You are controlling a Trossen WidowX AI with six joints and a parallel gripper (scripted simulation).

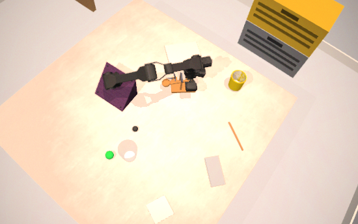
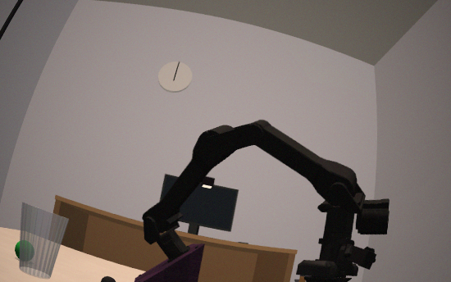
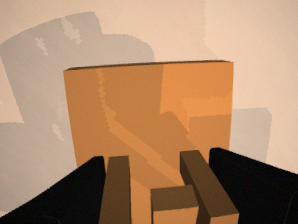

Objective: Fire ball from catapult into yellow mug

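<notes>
Now: gripper tip 400 mm to the left of the black ball, 30 mm past it and 20 mm above it. Round my gripper tip: yellow mug 200 mm to the left, 200 mm ahead; then pale sheet 180 mm behind, 170 mm to the left, 30 mm below; then orange catapult 60 mm behind, 40 mm to the right, 20 mm above.
</notes>
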